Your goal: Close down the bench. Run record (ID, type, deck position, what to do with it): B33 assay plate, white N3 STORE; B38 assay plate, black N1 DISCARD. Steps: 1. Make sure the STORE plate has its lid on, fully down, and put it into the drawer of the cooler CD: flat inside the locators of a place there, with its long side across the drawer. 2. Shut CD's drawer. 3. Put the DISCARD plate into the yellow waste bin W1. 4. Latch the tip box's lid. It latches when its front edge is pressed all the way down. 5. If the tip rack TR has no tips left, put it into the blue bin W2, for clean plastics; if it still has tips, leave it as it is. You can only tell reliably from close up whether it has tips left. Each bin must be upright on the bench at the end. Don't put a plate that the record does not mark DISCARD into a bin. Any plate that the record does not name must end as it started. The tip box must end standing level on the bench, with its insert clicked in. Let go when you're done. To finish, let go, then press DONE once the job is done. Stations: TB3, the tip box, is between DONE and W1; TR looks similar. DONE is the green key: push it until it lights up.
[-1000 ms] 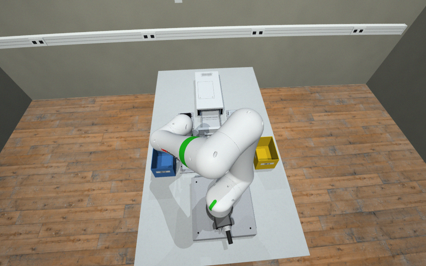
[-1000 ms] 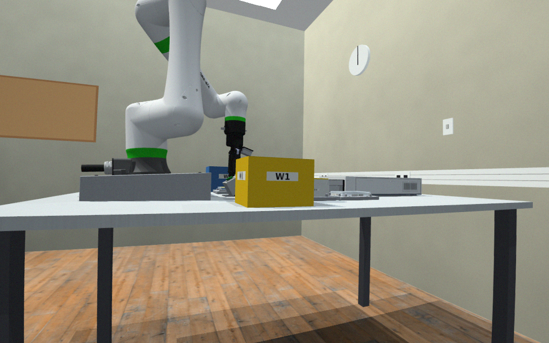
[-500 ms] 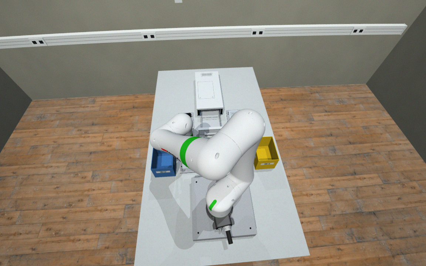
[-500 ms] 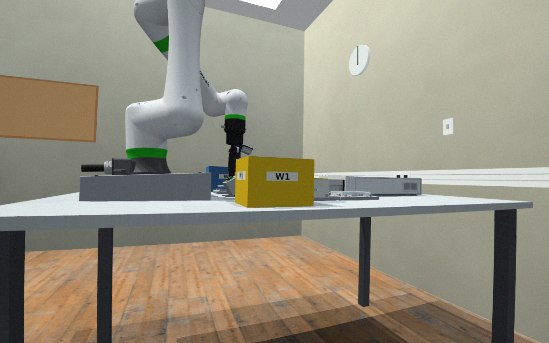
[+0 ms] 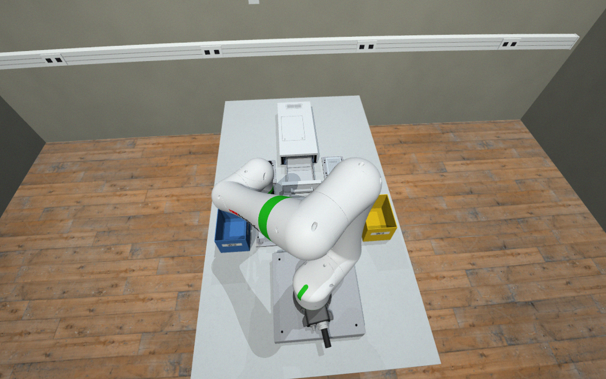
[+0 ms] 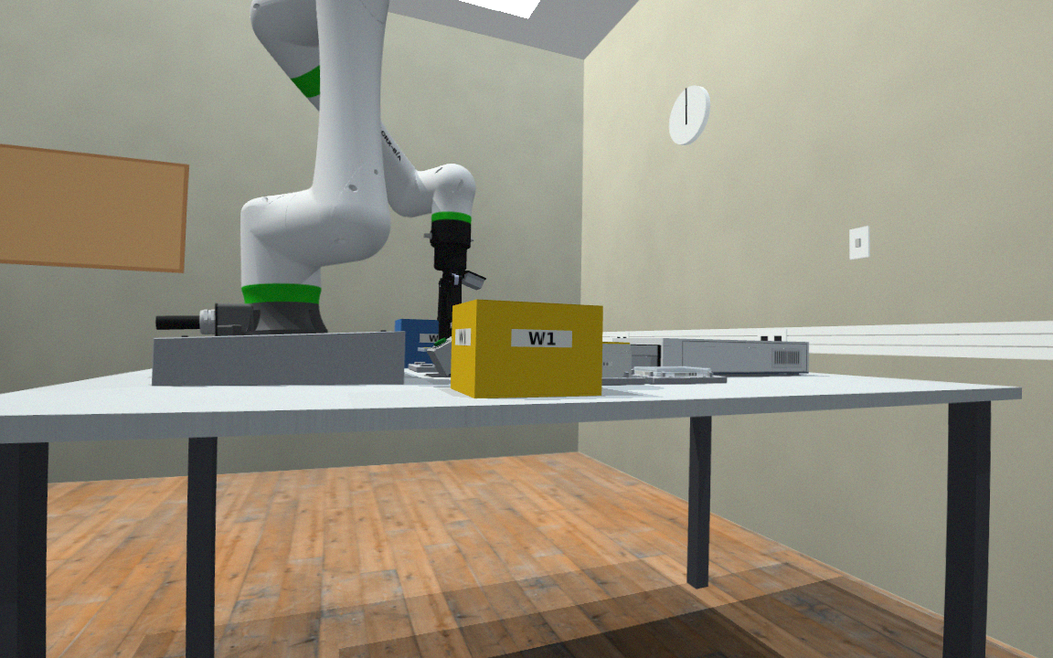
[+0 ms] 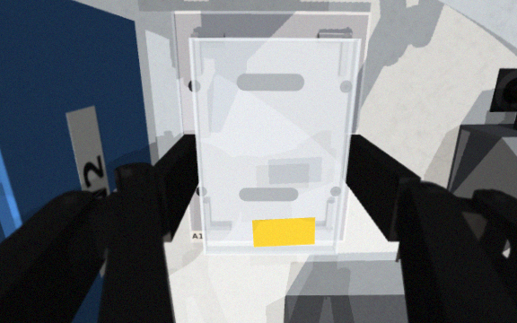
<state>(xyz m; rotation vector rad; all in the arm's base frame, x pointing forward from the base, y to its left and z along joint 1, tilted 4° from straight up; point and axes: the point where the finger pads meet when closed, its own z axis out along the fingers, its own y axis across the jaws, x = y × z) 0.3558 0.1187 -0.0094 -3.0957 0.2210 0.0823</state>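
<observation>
The white plate lies 18 cm ahead of my hand and 5 cm below it. The rest, counted from my hand: grey slotted nest: 6 cm below; blue bin W2: 1 cm ahead, 15 cm to the left, 3 cm below; clear plate lid: 2 cm below.
</observation>
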